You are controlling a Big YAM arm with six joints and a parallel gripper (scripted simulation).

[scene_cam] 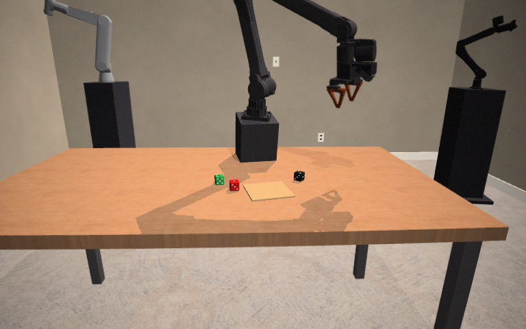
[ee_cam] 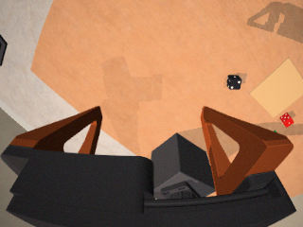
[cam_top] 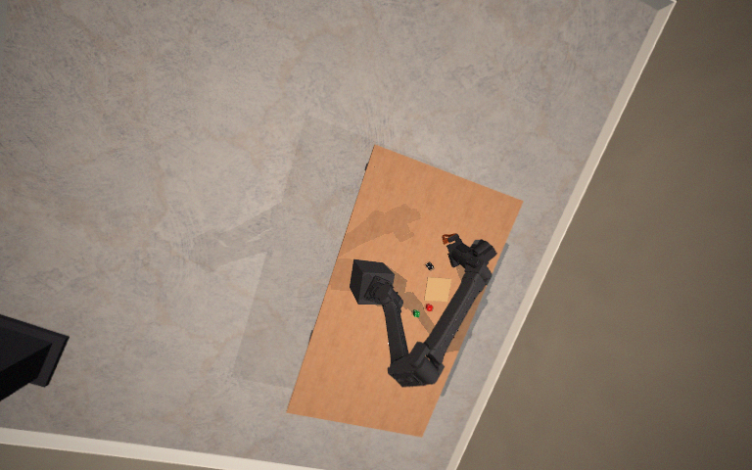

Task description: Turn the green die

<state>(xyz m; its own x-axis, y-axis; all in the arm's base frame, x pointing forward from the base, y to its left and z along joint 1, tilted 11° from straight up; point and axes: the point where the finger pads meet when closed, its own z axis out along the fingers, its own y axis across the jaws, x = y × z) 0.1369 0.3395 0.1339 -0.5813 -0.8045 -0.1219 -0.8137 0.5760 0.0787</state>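
The green die lies 18 cm ahead of my hand, 43 cm to the right of it and 26 cm below it. Also, from my hand: red die: 22 cm ahead, 37 cm to the right, 26 cm below; tan mat: 22 cm ahead, 25 cm to the right, 27 cm below; black die: 10 cm ahead, 15 cm to the right, 26 cm below.
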